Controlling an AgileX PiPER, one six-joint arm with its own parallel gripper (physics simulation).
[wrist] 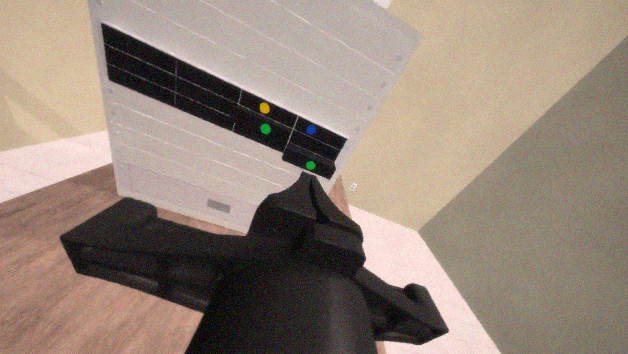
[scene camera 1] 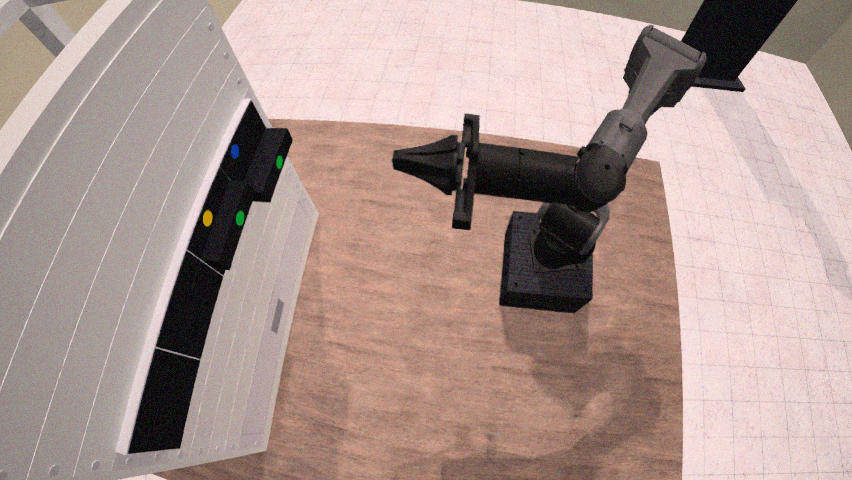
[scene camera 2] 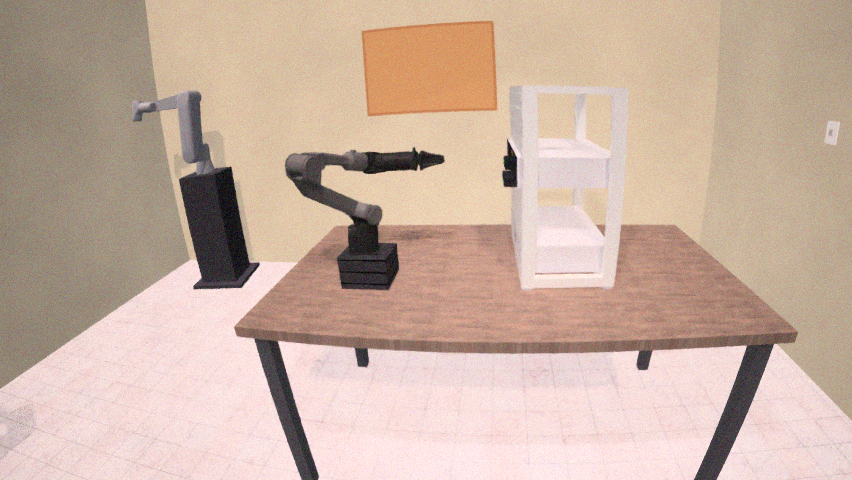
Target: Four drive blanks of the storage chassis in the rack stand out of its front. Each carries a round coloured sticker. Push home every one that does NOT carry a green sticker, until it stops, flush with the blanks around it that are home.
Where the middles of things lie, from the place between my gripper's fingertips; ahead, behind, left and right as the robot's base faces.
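The white rack (scene camera 1: pixel 129 350) is 370 mm ahead of my gripper, 90 mm to the left of it and 80 mm below it; going by their middles, of the things named here the rack is the farthest from my gripper. The yellow-stickered blank (scene camera 1: pixel 198 240) is 280 mm ahead of my hand and 50 mm to the left of it. As for the blue-stickered blank (scene camera 1: pixel 228 164), my gripper is 60 mm to the left of it and 260 mm short of it.
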